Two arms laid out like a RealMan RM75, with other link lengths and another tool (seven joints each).
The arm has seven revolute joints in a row. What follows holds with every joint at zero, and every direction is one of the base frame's. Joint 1 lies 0.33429 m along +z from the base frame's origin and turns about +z. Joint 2 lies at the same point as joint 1 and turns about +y. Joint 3 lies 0.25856 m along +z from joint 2 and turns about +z. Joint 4 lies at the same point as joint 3 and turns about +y. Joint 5 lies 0.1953 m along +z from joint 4 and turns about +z. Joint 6 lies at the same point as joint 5 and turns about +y. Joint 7 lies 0.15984 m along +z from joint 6 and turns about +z. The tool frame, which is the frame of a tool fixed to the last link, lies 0.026 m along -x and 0.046 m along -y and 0.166 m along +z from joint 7; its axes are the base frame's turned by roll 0, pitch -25.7 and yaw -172.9 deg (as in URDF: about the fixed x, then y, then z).
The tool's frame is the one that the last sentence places.
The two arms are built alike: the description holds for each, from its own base.
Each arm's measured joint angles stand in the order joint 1, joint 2, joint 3, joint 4, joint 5, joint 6, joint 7.
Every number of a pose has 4 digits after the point.
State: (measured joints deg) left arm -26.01 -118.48 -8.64 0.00 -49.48 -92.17 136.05; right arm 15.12 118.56 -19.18 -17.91 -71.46 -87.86 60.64
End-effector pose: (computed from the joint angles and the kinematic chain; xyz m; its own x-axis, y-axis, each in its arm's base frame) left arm -0.1947 0.4133 -0.0412 -0.2089 0.2196 -0.9530 -0.5657 0.7677 0.3010; right arm 0.3278 0.4475 0.2159 -0.2923 0.3434 0.8926 0.9320 0.3115 0.1854
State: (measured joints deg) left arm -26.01 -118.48 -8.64 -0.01 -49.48 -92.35 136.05; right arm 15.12 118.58 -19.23 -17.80 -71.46 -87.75 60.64
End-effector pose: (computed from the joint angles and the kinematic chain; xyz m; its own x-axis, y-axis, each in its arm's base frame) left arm -0.1937 0.4130 -0.0408 -0.2063 0.2204 -0.9533 -0.5645 0.7690 0.3000; right arm 0.3284 0.4476 0.2149 -0.2901 0.3457 0.8924 0.9329 0.3099 0.1832
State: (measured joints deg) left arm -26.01 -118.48 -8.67 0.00 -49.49 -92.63 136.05; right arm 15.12 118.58 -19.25 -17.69 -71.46 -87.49 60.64
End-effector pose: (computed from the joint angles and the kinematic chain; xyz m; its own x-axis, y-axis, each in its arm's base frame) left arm -0.1924 0.4126 -0.0399 -0.2024 0.2223 -0.9537 -0.5630 0.7704 0.2991; right arm 0.3300 0.4479 0.2140 -0.2872 0.3488 0.8921 0.9347 0.3058 0.1814
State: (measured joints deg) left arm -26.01 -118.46 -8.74 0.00 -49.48 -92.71 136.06; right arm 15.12 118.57 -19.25 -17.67 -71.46 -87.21 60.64
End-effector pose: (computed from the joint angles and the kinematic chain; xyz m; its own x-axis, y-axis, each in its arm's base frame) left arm -0.1922 0.4128 -0.0393 -0.2014 0.2237 -0.9536 -0.5628 0.7704 0.2996; right arm 0.3316 0.4483 0.2136 -0.2856 0.3512 0.8917 0.9361 0.3014 0.1811
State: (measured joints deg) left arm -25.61 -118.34 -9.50 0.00 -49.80 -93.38 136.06; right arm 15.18 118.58 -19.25 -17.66 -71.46 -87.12 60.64
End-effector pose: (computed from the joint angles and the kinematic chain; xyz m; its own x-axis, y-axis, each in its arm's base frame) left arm -0.1936 0.4143 -0.0321 -0.1908 0.2389 -0.9521 -0.5721 0.7611 0.3057; right arm 0.3316 0.4487 0.2134 -0.2852 0.3517 0.8916 0.9363 0.3010 0.1808
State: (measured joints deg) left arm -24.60 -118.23 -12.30 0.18 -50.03 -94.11 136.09; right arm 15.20 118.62 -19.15 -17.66 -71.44 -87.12 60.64
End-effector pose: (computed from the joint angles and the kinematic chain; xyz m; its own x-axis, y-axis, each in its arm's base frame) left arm -0.2022 0.4202 -0.0156 -0.1779 0.2769 -0.9443 -0.6040 0.7268 0.3270; right arm 0.3317 0.4487 0.2138 -0.2839 0.3504 0.8925 0.9367 0.3002 0.1802
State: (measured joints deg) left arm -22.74 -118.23 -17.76 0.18 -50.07 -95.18 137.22; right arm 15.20 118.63 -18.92 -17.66 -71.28 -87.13 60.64
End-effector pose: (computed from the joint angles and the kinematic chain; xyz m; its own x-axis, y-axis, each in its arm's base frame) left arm -0.2187 0.4284 0.0138 -0.1676 0.3545 -0.9199 -0.6536 0.6586 0.3729; right arm 0.3326 0.4484 0.2158 -0.2813 0.3458 0.8952 0.9378 0.2969 0.1800
